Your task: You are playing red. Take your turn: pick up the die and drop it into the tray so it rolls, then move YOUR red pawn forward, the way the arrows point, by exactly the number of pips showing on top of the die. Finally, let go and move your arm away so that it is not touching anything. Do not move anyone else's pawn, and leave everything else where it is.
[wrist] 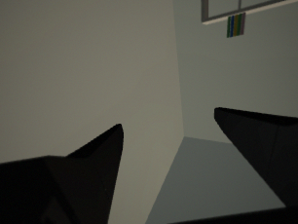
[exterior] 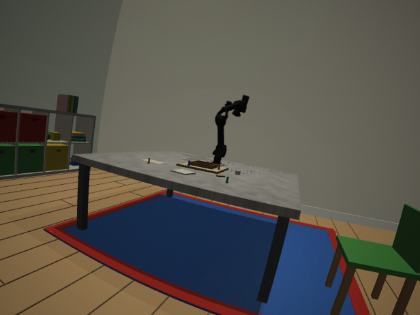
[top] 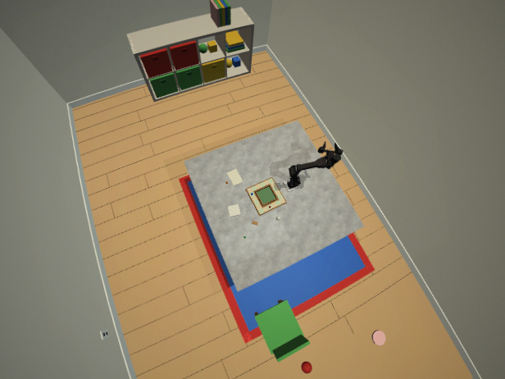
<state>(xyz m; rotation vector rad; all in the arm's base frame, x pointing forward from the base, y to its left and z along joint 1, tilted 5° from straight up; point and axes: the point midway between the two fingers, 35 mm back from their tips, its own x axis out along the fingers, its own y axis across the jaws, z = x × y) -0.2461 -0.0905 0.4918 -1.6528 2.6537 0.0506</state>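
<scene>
Right now my gripper tip is 51 cm short of the white die, 34 cm to the right of it and 50 cm above it. Also, from my gripper tip: red pawn: 54 cm ahead, 22 cm to the left, 48 cm below; then green felt tray: 53 cm ahead, 10 cm to the left, 50 cm below; then blue pawn: 65 cm ahead, 5 cm to the left, 48 cm below.
</scene>
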